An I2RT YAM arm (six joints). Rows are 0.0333 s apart.
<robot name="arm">
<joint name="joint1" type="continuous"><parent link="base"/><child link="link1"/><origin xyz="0.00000 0.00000 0.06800" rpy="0.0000 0.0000 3.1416"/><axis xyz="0 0 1"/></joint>
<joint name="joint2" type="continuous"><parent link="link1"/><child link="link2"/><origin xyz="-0.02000 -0.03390 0.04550" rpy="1.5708 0.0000 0.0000"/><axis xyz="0 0 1"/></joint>
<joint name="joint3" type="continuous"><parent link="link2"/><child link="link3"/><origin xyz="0.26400 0.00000 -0.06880" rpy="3.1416 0.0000 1.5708"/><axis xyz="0 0 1"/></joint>
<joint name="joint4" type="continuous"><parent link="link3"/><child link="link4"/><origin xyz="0.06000 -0.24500 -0.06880" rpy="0.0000 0.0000 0.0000"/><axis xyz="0 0 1"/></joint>
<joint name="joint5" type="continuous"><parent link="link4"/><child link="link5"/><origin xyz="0.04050 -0.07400 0.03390" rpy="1.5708 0.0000 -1.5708"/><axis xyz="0 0 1"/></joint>
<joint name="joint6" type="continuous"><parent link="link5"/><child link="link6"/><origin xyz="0.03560 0.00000 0.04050" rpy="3.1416 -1.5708 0.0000"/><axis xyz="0 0 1"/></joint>
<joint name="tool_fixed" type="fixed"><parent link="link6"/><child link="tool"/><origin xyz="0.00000 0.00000 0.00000" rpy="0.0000 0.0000 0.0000"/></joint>
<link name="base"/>
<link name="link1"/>
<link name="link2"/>
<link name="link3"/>
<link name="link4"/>
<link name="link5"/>
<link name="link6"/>
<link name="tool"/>
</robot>
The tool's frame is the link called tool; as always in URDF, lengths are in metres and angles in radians. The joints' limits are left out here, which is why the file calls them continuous.
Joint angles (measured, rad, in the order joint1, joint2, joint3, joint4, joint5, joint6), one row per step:
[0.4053 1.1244 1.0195 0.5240 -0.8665 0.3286]
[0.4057 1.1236 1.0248 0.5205 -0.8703 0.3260]
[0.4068 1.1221 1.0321 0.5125 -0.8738 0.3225]
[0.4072 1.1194 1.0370 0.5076 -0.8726 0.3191]
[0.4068 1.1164 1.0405 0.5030 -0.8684 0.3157]
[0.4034 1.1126 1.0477 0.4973 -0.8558 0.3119]
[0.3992 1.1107 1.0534 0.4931 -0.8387 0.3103]
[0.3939 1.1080 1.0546 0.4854 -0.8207 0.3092]
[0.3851 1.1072 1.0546 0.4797 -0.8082 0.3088]
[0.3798 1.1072 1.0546 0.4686 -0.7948 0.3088]
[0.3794 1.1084 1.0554 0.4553 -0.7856 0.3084]
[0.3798 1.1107 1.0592 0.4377 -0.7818 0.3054]
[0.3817 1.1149 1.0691 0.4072 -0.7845 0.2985]
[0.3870 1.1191 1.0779 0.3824 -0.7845 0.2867]
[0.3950 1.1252 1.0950 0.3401 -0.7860 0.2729]
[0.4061 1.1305 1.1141 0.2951 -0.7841 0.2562]
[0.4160 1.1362 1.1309 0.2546 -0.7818 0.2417]
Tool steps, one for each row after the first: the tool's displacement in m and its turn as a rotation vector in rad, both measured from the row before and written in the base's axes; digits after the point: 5 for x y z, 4 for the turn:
[-0.00063 -0.00007 0.00162 -0.0010 -0.0054 0.0032]
[-0.00090 -0.00001 0.00206 -0.0018 -0.0046 0.0034]
[-0.00097 -0.00034 0.00184 0.0007 -0.0055 -0.0016]
[-0.00078 -0.00055 0.00149 0.0015 -0.0042 -0.0051]
[-0.00065 -0.00149 0.00290 0.0060 -0.0063 -0.0159]
[0.00018 -0.00146 0.00216 0.0075 -0.0018 -0.0202]
[0.00057 -0.00161 0.00051 0.0052 0.0054 -0.0219]
[0.00138 -0.00204 -0.00020 0.0028 0.0061 -0.0203]
[0.00143 -0.00115 -0.00086 0.0009 0.0123 -0.0175]
[0.00111 0.00009 -0.00111 -0.0018 0.0137 -0.0090]
[0.00108 0.00043 -0.00080 -0.0056 0.0128 -0.0039]
[0.00120 0.00105 -0.00041 -0.0125 0.0164 0.0026]
[0.00074 0.00170 -0.00026 -0.0117 0.0081 0.0024]
[0.00075 0.00248 0.00046 -0.0172 0.0162 0.0063]
[0.00003 0.00295 0.00105 -0.0175 0.0137 0.0059]
[0.00022 0.00273 0.00056 -0.0162 0.0138 0.0050]

